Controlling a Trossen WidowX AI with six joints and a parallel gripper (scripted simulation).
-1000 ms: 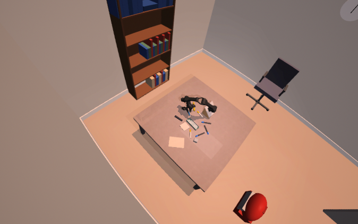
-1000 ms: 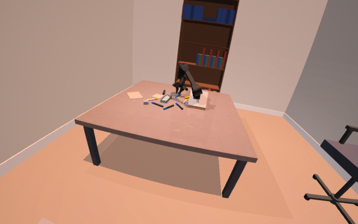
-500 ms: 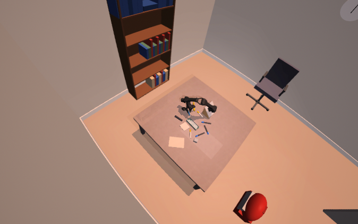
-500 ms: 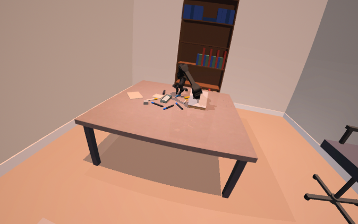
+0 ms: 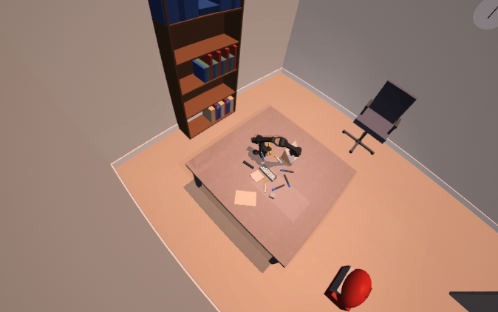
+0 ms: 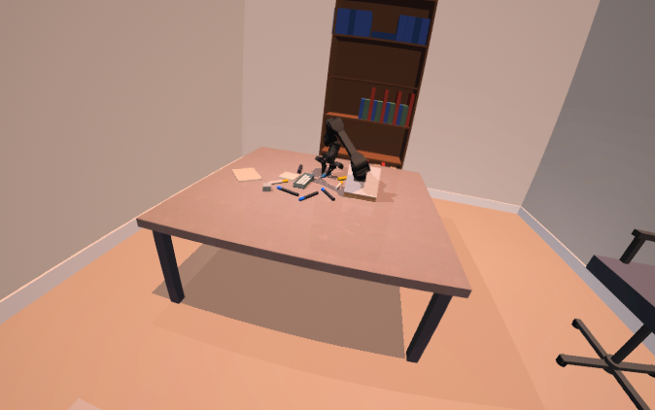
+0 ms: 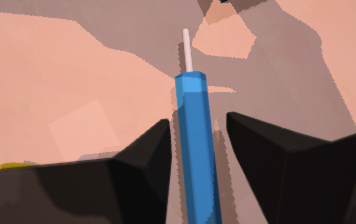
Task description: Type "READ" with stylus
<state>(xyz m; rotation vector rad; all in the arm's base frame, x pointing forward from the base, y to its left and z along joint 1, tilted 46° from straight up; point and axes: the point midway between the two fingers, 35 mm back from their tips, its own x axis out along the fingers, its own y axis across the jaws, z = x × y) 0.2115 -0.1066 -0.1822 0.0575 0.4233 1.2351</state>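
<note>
My gripper tip is 15 cm past the yellow pen and 2 cm to the left of it. The rest, counted from my gripper tip: grey eraser: 33 cm to the left, 26 cm ahead; then blue stylus: 1 cm to the left, 1 cm ahead; then dark cylinder: 17 cm ahead, 5 cm to the right.
</note>
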